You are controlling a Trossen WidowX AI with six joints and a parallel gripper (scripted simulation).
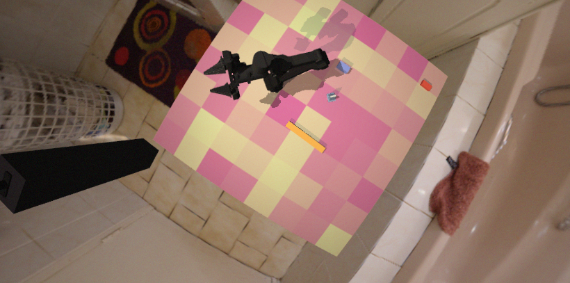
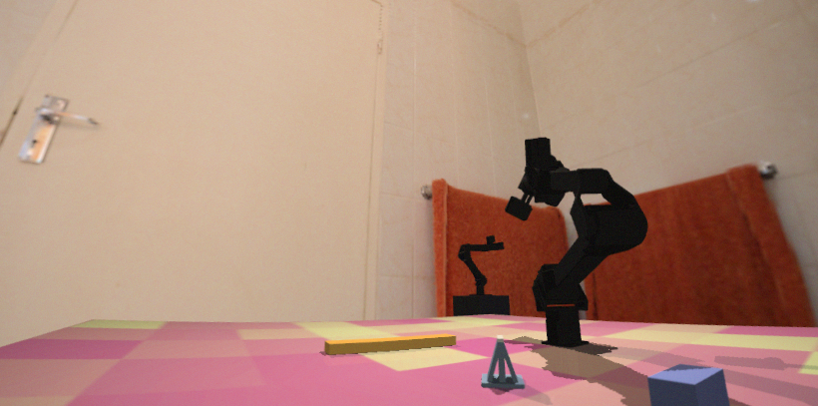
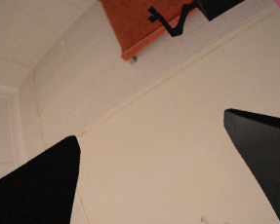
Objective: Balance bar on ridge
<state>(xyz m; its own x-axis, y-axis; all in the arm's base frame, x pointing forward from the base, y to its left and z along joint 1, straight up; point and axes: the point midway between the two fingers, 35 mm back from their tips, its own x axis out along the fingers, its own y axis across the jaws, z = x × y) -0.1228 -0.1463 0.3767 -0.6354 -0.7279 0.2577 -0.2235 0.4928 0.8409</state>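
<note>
My gripper tip is now 430 mm short of the bar, 380 mm above it and 20 mm to the right of it. The rest, counted from my gripper tip: blue cube (460 mm to the left, 400 mm ahead, 370 mm below); then red block (880 mm ahead, 670 mm to the left, 380 mm below).
</note>
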